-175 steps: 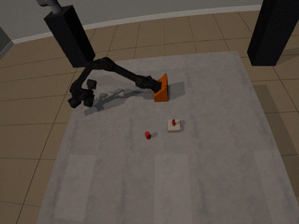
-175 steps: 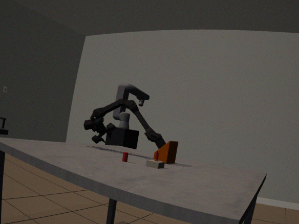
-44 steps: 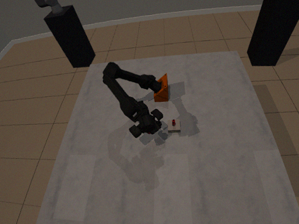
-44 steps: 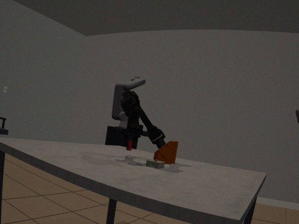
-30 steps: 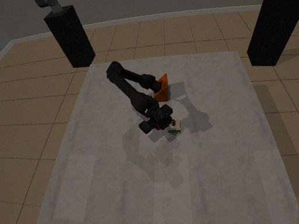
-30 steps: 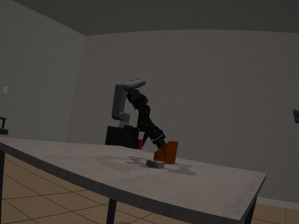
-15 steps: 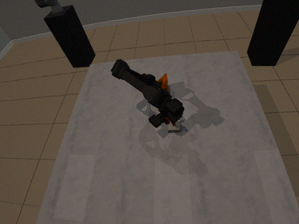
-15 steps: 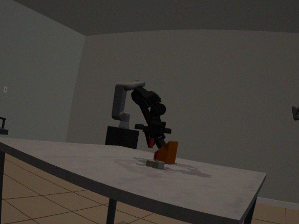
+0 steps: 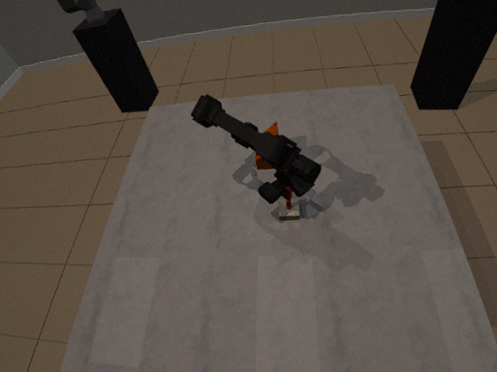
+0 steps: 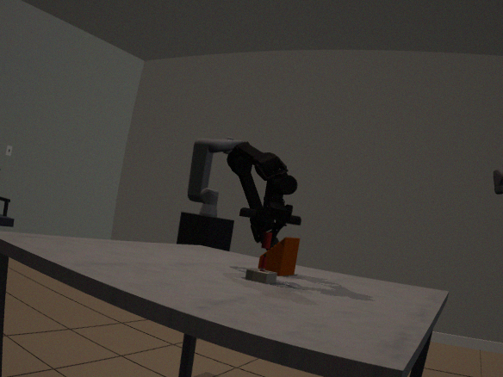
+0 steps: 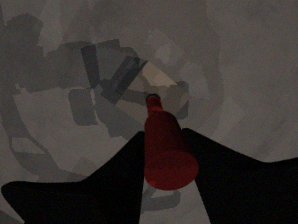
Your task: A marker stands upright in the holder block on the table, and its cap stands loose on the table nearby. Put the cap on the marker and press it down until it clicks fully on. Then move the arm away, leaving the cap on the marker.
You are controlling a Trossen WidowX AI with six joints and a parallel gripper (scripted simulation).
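My gripper tip is now 100 mm above the holder block. Also, from my gripper tip: red cap 10 mm above.
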